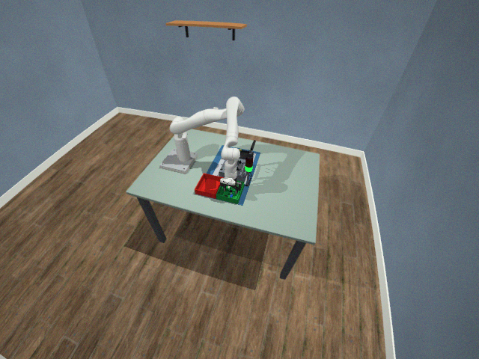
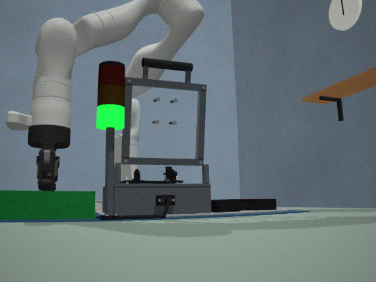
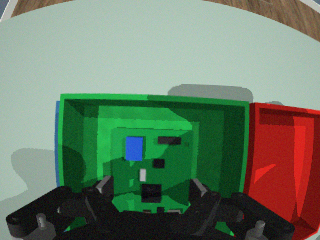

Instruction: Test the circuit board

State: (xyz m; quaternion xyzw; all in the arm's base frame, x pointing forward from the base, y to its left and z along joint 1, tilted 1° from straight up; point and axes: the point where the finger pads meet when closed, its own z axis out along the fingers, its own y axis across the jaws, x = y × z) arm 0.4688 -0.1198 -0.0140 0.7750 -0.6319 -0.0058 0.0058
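Right now the green bin is right at my hand. Also, from my hand: red bin 15 cm behind, 3 cm to the right; then green circuit board 1 cm below; then clear lid 3 cm ahead, 21 cm to the left, 17 cm above.
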